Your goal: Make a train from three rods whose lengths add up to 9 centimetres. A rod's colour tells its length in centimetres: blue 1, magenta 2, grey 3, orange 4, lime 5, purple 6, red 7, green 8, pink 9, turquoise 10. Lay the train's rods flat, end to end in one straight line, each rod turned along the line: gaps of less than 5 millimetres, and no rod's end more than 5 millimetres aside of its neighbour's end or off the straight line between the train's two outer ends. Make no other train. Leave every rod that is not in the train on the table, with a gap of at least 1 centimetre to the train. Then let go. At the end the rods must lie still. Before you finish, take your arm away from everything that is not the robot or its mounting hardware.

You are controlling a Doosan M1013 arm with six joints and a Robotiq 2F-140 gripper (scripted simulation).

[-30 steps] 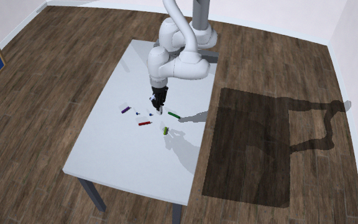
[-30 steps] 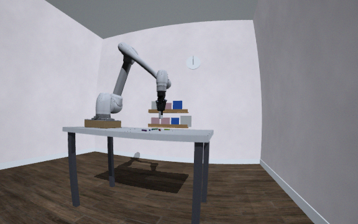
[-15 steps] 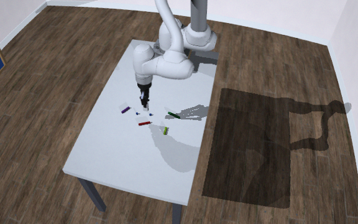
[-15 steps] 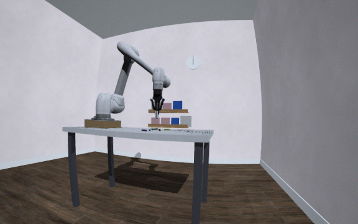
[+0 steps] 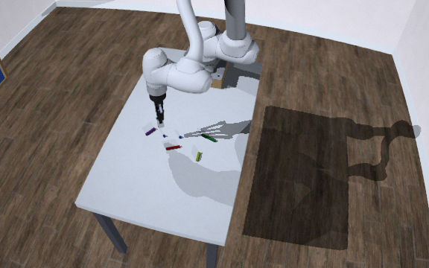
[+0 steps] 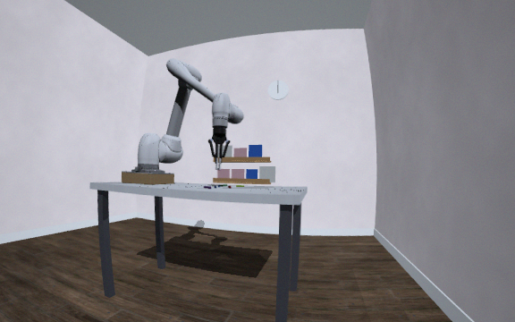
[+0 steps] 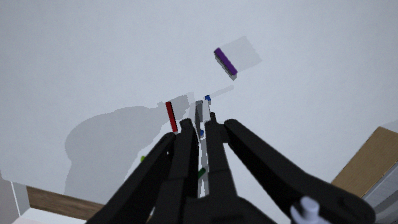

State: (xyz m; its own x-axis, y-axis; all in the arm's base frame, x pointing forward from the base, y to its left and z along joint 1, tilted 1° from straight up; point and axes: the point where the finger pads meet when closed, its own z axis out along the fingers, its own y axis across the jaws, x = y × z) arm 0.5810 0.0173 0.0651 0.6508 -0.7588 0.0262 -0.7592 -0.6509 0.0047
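Right now my hand is 130 mm above the purple rod, 80 mm to the left of it and 10 mm past it. From my hand the other things lie so: red rod: 130 mm below, 70 mm to the left, 30 mm ahead; then grey rod: 30 mm below; then lime rod: 210 mm to the left, 130 mm below, 30 mm ahead.
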